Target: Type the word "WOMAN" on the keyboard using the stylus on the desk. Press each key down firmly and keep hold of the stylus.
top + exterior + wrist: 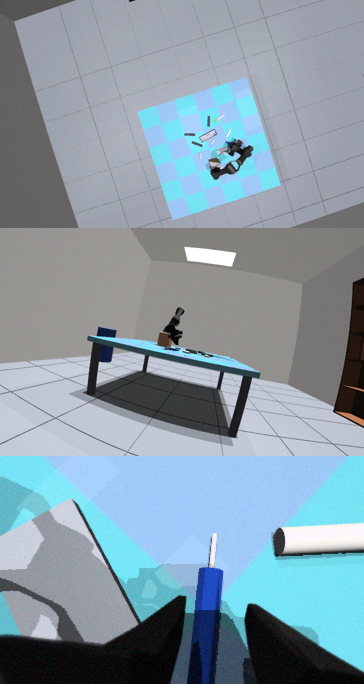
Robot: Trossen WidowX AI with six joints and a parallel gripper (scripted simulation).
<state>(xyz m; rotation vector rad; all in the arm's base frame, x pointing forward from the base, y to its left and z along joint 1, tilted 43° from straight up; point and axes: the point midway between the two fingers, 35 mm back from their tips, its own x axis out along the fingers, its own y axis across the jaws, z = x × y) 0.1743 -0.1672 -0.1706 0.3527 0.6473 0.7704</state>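
The stylus is 5 cm below my gripper tip, 1 cm to the left of it and 1 cm ahead of it. From my gripper tip the other things lie so: O key: 18 cm ahead, 13 cm to the left, 4 cm below; stylus tip: 5 cm below, 4 cm ahead, 2 cm to the left; grey pad: 9 cm to the left, 6 cm behind, 5 cm below.
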